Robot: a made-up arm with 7 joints. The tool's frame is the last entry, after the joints. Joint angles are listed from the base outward. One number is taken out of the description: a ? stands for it. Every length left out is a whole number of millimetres.
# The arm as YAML. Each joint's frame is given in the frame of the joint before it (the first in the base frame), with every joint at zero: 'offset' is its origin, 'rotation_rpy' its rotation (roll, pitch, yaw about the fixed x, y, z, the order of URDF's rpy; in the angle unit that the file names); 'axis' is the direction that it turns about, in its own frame. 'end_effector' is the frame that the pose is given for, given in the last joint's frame.
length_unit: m
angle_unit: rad
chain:
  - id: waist
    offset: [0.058, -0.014, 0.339]
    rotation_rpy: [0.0, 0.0, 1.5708]
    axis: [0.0, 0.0, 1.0]
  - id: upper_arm
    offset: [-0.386, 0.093, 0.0]
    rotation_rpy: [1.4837, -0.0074, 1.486]
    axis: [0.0, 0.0, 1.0]
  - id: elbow
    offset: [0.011, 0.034, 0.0]
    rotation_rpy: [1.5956, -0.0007, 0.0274]
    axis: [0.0, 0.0, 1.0]
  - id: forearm
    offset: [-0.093, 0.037, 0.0]
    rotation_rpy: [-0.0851, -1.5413, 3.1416]
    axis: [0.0, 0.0, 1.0]
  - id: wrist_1
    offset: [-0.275, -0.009, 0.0]
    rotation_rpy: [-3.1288, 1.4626, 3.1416]
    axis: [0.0, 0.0, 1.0]
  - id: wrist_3
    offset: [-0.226, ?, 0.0]
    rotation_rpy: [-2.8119, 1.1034, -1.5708]
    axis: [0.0, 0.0, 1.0]
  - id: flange
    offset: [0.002, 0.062, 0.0]
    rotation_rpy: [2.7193, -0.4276, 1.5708]
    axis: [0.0, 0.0, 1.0]
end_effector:
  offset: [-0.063, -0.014, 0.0]
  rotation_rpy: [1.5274, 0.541, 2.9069]
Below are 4 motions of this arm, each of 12 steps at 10 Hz.
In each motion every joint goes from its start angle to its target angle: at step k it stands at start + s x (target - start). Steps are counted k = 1, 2, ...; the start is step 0. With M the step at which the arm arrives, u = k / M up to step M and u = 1 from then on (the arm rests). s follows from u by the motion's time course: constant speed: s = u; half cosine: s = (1 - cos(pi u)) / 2; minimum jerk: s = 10 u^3 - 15 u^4 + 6 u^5.
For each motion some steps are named. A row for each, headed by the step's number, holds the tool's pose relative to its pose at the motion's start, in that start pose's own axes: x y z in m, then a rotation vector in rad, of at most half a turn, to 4 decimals.
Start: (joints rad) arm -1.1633 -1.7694 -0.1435 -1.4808 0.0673 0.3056 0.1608
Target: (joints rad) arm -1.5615 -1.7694 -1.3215 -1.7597 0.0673 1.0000 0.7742
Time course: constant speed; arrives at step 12
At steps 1, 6, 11, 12:
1: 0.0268 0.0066 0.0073 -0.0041 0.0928 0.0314
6: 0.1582 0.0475 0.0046 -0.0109 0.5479 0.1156
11: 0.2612 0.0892 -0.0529 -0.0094 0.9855 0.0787
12: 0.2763 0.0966 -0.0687 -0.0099 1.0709 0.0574

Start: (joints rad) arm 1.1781 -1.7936 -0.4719 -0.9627 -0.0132 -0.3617 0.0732
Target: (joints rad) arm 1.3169 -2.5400 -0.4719 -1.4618 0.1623 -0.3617 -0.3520
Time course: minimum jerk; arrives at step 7
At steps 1, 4, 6, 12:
1: -0.0004 -0.0026 -0.0036 0.0076 -0.0196 0.0083
4: 0.0107 -0.0775 -0.0860 0.2257 -0.4665 0.2702
6: 0.0323 -0.1212 -0.1194 0.3594 -0.6550 0.4454
12: 0.0341 -0.1240 -0.1212 0.3684 -0.6659 0.4577

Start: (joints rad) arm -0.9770 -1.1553 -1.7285 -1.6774 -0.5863 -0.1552 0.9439
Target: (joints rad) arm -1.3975 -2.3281 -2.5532 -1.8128 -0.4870 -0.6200 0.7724
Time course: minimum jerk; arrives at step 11
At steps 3, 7, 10, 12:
3: -0.0158 0.0186 0.0477 0.0469 0.2146 -0.0200
7: 0.0071 0.1101 0.3060 0.5544 1.2215 -0.1777
10: 0.0635 0.1280 0.4061 0.8842 1.5926 -0.2576
12: 0.0653 0.1283 0.4086 0.8937 1.6017 -0.2597

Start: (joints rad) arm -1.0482 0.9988 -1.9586 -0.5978 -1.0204 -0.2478 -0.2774
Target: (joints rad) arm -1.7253 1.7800 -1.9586 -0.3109 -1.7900 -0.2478 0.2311
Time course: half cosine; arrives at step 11
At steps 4, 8, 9, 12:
4: 0.0010 -0.0378 -0.0428 -0.3418 -0.0027 0.2640
8: 0.0292 -0.0818 -0.0570 -1.1166 0.0590 0.6553
9: 0.0347 -0.0817 -0.0540 -1.2665 0.0752 0.7096
12: 0.0391 -0.0792 -0.0511 -1.3969 0.0894 0.7523

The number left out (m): 0.143
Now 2 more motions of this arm.
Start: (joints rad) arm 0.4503 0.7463 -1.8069 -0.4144 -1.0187 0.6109 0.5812
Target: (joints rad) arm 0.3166 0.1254 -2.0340 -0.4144 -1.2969 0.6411 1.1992
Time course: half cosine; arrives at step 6
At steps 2, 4, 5, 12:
2: 0.0438 -0.0356 -0.0041 -0.0736 0.2426 0.1529
4: 0.1342 -0.1025 -0.0381 -0.2004 0.6869 0.4714
5: 0.1653 -0.1254 -0.0603 -0.2376 0.8321 0.5935
12: 0.1760 -0.1335 -0.0697 -0.2497 0.8825 0.6389

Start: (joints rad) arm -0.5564 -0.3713 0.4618 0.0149 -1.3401 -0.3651 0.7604
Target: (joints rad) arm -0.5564 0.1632 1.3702 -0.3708 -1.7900 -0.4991 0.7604
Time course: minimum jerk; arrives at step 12
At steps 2, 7, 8, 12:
2: 0.0013 0.0013 -0.0067 0.0220 0.0073 0.0089
7: -0.0244 0.0573 -0.0763 0.3399 0.2092 0.0886
8: -0.0412 0.0713 -0.0761 0.3885 0.2752 0.0905
12: -0.0718 0.0885 -0.0630 0.4431 0.3918 0.0863

